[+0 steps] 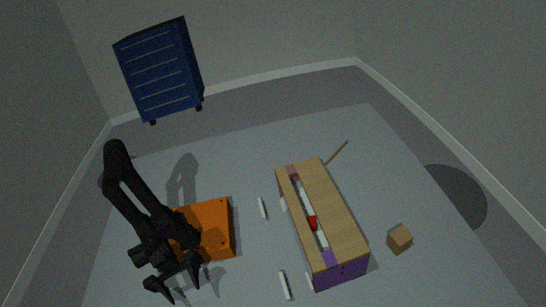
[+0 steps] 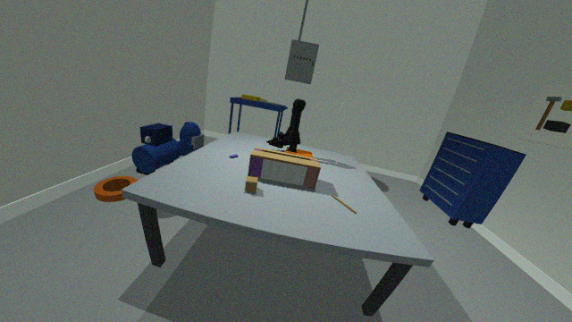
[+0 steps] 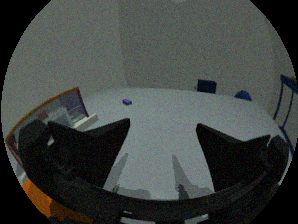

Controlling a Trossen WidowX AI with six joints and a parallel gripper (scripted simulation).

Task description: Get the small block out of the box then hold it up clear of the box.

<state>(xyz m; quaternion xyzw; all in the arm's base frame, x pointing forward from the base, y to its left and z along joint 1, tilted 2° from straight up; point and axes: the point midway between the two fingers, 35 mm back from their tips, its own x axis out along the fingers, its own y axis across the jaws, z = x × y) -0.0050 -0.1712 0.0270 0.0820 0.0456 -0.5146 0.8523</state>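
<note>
My gripper tip is now 350 mm short of the red block, 170 mm to the right of it and 10 mm below it. From my gripper tip the other things lie so: thin wooden stick 550 mm to the left, 520 mm ahead, 70 mm below; box 340 mm ahead, 190 mm to the left, 10 mm below; tan cube 590 mm ahead, 80 mm to the left, 50 mm below.
</note>
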